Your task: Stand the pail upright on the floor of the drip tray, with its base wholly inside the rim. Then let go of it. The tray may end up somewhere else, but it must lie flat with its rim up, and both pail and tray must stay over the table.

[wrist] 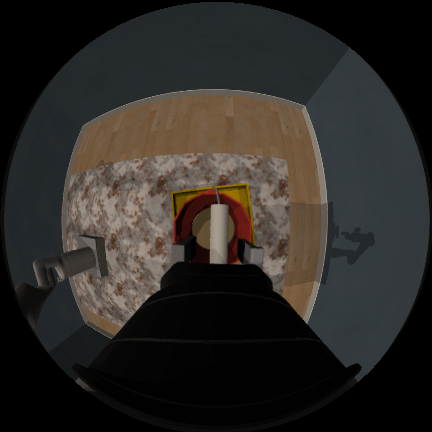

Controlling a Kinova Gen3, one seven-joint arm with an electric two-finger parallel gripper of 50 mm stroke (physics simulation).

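Places are measured from the arm's base along level axes (x ahead, y left, z up), in metres.
Pixels of known places: gripper, fingertip midpoint: [216,245]; arm's base at its link origin: [89,256].
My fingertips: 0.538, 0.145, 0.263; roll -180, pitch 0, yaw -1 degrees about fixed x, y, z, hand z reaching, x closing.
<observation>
Ahead of a thing's pixels: the offset from my fingertips to its middle, as dx, dy, dz. "spot": to the spot under its first point. Level surfaces: height alone.
The red pail {spot: +0.064, +0.041, -0.171} [243,216] is seen from above in the wrist view, mouth up and apparently upright, with a tan inner bottom. It overlaps the yellow drip tray {spot: +0.072, +0.123, -0.317} [238,193], which appears to lie flat with its rim up. Tray edges show behind the pail and at its right; the near part is hidden by the pail and gripper, so the pail's base against the rim cannot be seen. The pail's handle has a white grip {+0.004, +0.005, -0.080} [219,225] standing over the mouth. My gripper [216,245] is open above the pail, its fingers on either side of the white grip in the view, holding nothing.
The speckled table top {dz -0.321} [135,210] extends around the tray. A grey block with a jointed grey arm part [77,261] stands at the left. The table's far edge lies beyond the tray, and its right edge is fairly near the tray. Wooden floor [200,125] shows beyond.
</observation>
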